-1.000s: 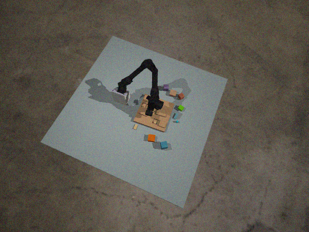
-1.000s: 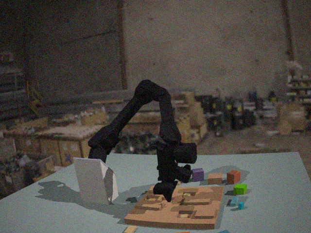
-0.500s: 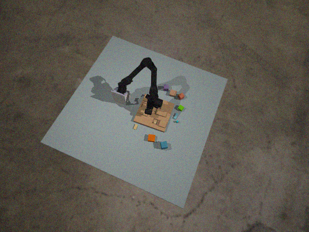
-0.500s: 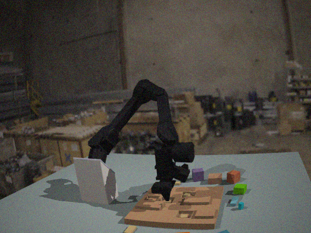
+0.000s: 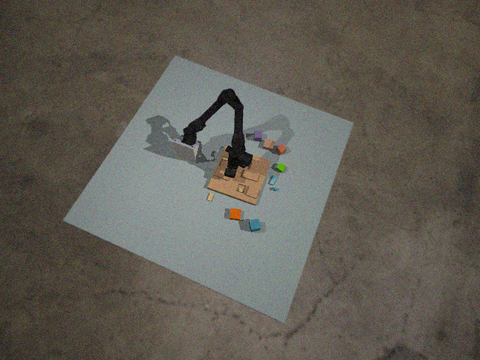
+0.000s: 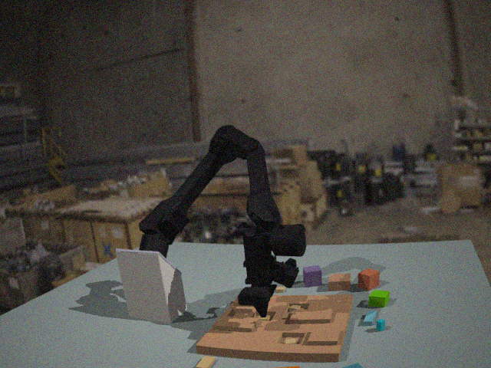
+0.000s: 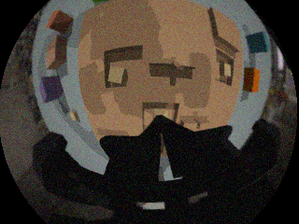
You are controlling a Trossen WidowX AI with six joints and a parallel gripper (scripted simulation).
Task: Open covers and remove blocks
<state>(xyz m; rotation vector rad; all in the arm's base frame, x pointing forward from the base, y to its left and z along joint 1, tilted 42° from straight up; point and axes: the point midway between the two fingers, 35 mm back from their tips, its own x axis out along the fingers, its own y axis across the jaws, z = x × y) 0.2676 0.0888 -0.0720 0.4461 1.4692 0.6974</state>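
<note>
Now: the tan puzzle board 5 cm ahead of my gripper tip and 1 cm to the right of it. The rest, counted from my gripper tip: small tan bar (21 cm to the right, 5 cm behind, 2 cm below); then purple block (26 cm to the left, 5 cm ahead); then light blue bar (25 cm ahead, 3 cm to the left, 1 cm below).
</note>
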